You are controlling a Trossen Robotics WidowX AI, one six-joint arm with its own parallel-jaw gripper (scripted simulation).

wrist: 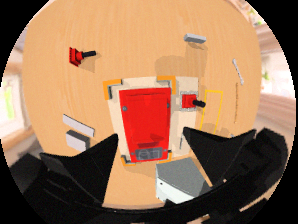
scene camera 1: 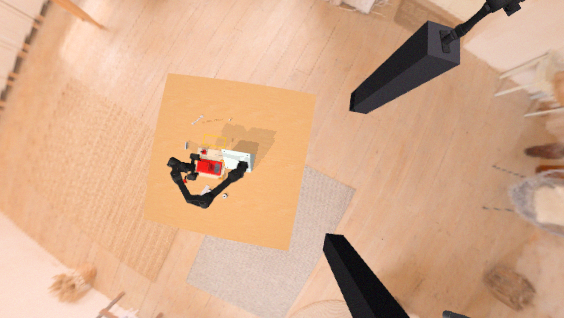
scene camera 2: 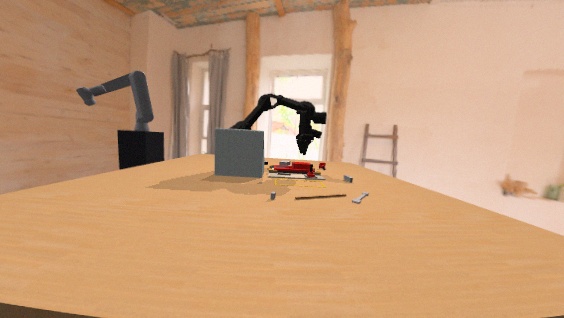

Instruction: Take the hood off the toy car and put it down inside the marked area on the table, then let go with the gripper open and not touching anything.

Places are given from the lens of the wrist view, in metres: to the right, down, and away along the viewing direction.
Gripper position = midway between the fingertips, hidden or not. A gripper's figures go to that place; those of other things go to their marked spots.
my gripper [wrist: 151, 133]: 0.01, 0.03, 0.10
red hood [wrist: 147, 113]: 0.00, 0.00, 0.14
toy car [wrist: 157, 151]: 0.03, 0.10, 0.20
The marked spots on the toy car and the red hood are 0.12 m apart.
